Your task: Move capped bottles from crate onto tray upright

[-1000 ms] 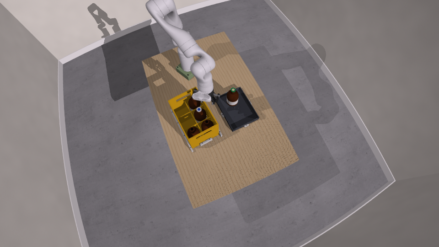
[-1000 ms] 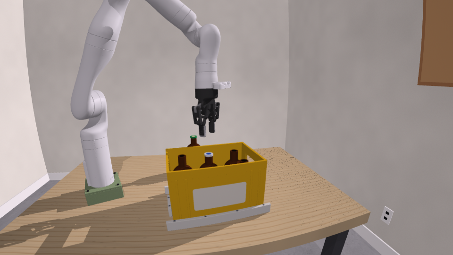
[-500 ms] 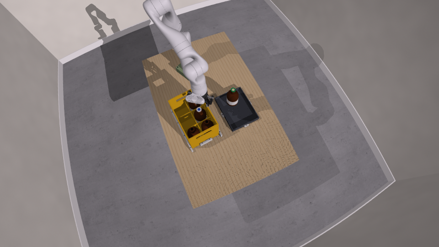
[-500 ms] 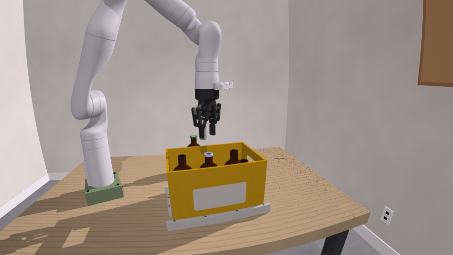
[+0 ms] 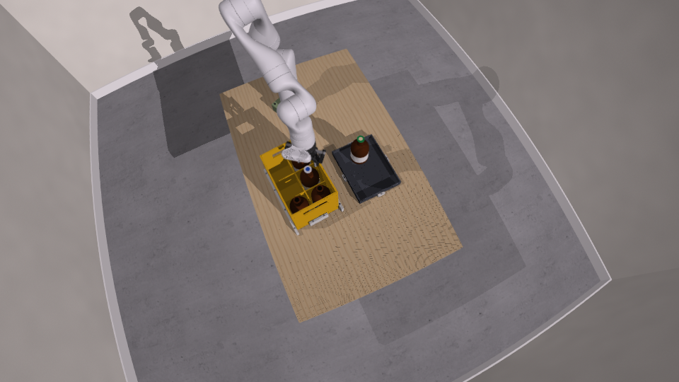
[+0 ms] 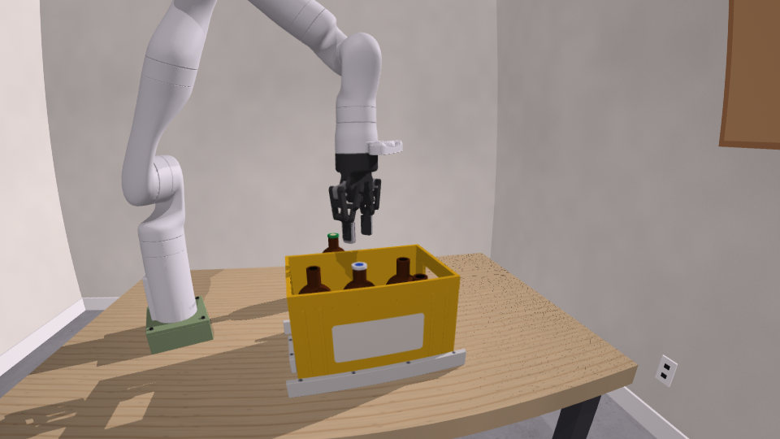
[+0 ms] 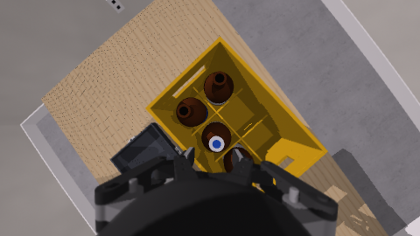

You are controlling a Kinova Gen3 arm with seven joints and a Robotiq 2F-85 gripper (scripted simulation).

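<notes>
Right now my hand is 10 mm to the left of the blue-capped brown bottle and 140 mm above it. The rest, counted from my hand: yellow crate: 50 mm to the right, 140 mm below; dark tray: 40 mm ahead, 230 mm to the left, 210 mm below.
</notes>
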